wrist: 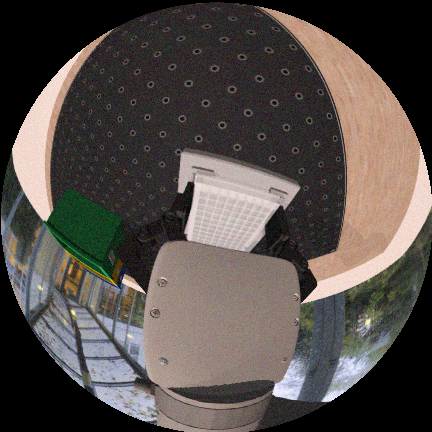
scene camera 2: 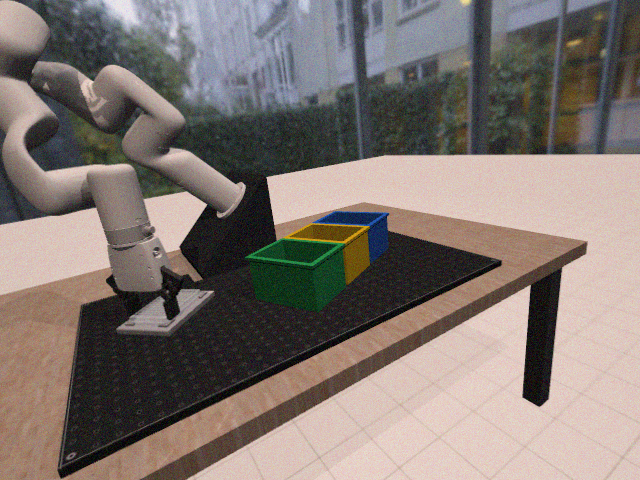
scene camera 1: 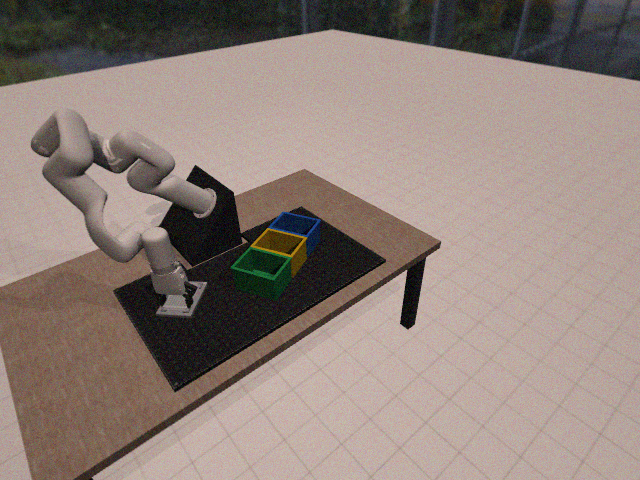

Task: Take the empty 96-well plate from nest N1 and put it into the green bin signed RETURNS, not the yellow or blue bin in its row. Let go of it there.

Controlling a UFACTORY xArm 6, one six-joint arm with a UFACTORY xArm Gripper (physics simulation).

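Frame: origin at the arm's base, x left, y up, z ahead, level; millimetres.
Seen in the pictures: gripper, between the fingertips: [wrist: 233, 202] [scene camera 2: 154, 315] [scene camera 1: 177, 304]; arm's base, origin of its link: [scene camera 2: 232, 201] [scene camera 1: 205, 203].
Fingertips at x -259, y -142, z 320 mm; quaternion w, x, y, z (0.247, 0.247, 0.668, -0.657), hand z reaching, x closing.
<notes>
Offsets run from my fingertips to a thing's top centre. "*": to the spot under its first point. Level surfaces: height alone.
The pale 96-well plate @[dy +7, dx +27, dz -31 mm] [scene camera 1: 178, 299] [scene camera 2: 155, 306] [wrist: 232, 212] lies level in the light grey nest @[dy -1, dx +27, dz -32 mm] [scene camera 1: 173, 313] [scene camera 2: 142, 331] [wrist: 240, 171], at the left part of the black board. My gripper [scene camera 1: 175, 301] [scene camera 2: 150, 310] [wrist: 233, 202] points down over it, with one black finger against each long side; it is shut on the plate. The gripper body hides the plate's near end in the wrist view. The green bin @[dy +81, dx +400, dz +2 mm] [scene camera 1: 262, 284] [scene camera 2: 297, 284] [wrist: 90, 222] stands apart to the right of the nest in the scene views. Its sign is too small to read.
The yellow bin [scene camera 1: 299, 262] [scene camera 2: 356, 255] and blue bin @[* dy +20, dx +547, dz +6 mm] [scene camera 1: 313, 241] [scene camera 2: 379, 241] stand in a row behind the green one. A black angled block [scene camera 1: 222, 232] [scene camera 2: 253, 232] carries the arm base behind the board @[dy -19 mm] [scene camera 1: 222, 330] [scene camera 2: 217, 361] [wrist: 200, 120].
</notes>
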